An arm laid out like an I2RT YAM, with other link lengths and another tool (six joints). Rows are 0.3 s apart.
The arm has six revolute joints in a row. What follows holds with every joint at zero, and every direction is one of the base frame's.
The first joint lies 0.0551 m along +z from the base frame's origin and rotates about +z.
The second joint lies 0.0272 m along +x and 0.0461 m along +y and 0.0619 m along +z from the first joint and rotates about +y.
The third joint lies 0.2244 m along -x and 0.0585 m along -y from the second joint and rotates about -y.
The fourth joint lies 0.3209 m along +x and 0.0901 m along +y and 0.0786 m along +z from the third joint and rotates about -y.
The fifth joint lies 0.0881 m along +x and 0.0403 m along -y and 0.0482 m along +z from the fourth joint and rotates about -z.
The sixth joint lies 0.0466 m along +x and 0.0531 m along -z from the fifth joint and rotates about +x.
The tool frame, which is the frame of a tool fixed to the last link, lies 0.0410 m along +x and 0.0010 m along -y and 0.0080 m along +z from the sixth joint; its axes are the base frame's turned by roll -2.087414, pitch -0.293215 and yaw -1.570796 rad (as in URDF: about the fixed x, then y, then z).
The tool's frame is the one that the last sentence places.
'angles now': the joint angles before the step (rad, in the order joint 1, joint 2, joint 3, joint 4, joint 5, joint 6). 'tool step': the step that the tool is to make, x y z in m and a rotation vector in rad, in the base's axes. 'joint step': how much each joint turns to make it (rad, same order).
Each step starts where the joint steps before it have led.
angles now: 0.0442 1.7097 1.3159 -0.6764 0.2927 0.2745
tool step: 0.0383 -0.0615 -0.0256 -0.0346 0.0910 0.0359
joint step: -0.1347 0.2088 0.1794 -0.0145 -0.0460 -0.1745
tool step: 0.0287 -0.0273 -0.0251 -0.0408 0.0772 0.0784
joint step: -0.0492 0.1841 0.1710 -0.0253 -0.0093 -0.1405
